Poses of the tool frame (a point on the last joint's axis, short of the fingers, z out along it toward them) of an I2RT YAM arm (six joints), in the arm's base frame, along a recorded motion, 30 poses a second.
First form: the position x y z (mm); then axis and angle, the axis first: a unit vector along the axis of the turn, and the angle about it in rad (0 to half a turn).
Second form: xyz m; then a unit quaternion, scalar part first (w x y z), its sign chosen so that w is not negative. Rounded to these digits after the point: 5 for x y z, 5 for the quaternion.
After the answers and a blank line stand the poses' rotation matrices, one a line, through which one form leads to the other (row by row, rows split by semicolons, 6 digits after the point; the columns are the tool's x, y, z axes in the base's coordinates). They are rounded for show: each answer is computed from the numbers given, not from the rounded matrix.
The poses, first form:
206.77 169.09 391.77 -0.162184 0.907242 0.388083 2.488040
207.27 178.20 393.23 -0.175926 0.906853 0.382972 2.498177
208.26 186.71 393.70 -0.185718 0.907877 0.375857 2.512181
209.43 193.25 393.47 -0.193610 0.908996 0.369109 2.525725
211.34 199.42 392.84 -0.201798 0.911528 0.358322 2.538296
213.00 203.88 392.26 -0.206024 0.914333 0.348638 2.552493
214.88 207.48 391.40 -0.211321 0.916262 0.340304 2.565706
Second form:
0.20677 0.16909 0.39177 0.32099 -0.15360 0.85923 0.36755
0.20727 0.17820 0.39323 0.31619 -0.16690 0.86033 0.36332
0.20826 0.18671 0.39370 0.30954 -0.17660 0.86329 0.35740
0.20943 0.19325 0.39347 0.30309 -0.18450 0.86624 0.35175
0.21134 0.19942 0.39284 0.29709 -0.19269 0.87037 0.34214
0.21300 0.20388 0.39226 0.29031 -0.19715 0.87496 0.33362
0.21488 0.20748 0.39140 0.28398 -0.20262 0.87854 0.32629

-0.746742 -0.499918 0.438702; -0.028000 0.682632 0.730225; -0.664524 0.533006 -0.523748
-0.744340 -0.516935 0.422772; -0.057421 0.680279 0.730700; -0.665328 0.519613 -0.536042
-0.746001 -0.526164 0.408209; -0.083653 0.682161 0.726401; -0.660670 0.507748 -0.552908
-0.748190 -0.532869 0.395300; -0.106425 0.684466 0.721235; -0.654894 0.497551 -0.568821
-0.749214 -0.538715 0.385312; -0.132120 0.691620 0.710075; -0.649017 0.481090 -0.589346
-0.753704 -0.538705 0.376467; -0.151289 0.699654 0.698281; -0.639564 0.469342 -0.608832
-0.756599 -0.541343 0.366749; -0.170699 0.704954 0.688405; -0.631205 0.458243 -0.625775

